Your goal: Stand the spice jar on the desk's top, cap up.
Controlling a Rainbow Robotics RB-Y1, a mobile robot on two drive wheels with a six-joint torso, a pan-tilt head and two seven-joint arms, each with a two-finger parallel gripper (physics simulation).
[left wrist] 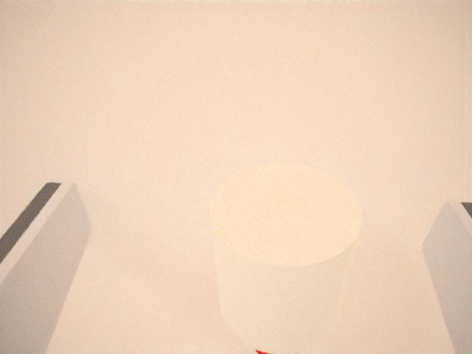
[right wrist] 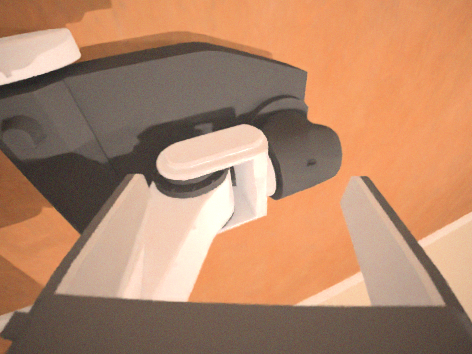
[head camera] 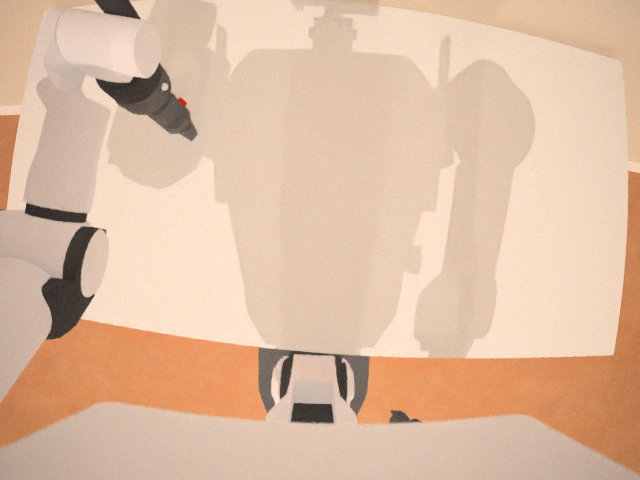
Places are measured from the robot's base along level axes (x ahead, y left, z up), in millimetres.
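Pixels of known places: left gripper, fingertip midpoint: (left wrist: 255, 215) (head camera: 174, 121); right gripper, fingertip midpoint: (right wrist: 245, 188).
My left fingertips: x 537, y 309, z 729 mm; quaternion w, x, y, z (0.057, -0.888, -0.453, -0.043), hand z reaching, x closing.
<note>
Ahead of a thing's pixels: the offset from my left fingertips to its top centre. Level surfaces: height alone.
The spice jar @[17 mm ahead, 4 mm right, 29 mm up] (left wrist: 282, 295) has a pale cream body close to the desk's colour. It appears to lie on its side, with its flat base towards the left wrist camera. A sliver of its red cap @[32 mm ahead, 14 mm right, 20 mm up] (left wrist: 262, 352) (head camera: 181, 101) shows at that view's bottom edge, and in the head view the cap shows beside the left gripper. My left gripper (head camera: 192, 135) (left wrist: 255, 215) is open; in its wrist view the jar appears between the fingers, with a gap to each. My right gripper (right wrist: 245, 188) is open and empty, away from the desk. The jar's body cannot be made out in the head view.
The white desk top @[7 mm down] (head camera: 563, 232) fills most of the head view, with the robot's shadow across it. My left arm (head camera: 67, 149) reaches over the desk's left side. The right wrist view shows the robot's dark base (right wrist: 200, 85) and the orange floor @[727 mm down] (right wrist: 390, 115).
</note>
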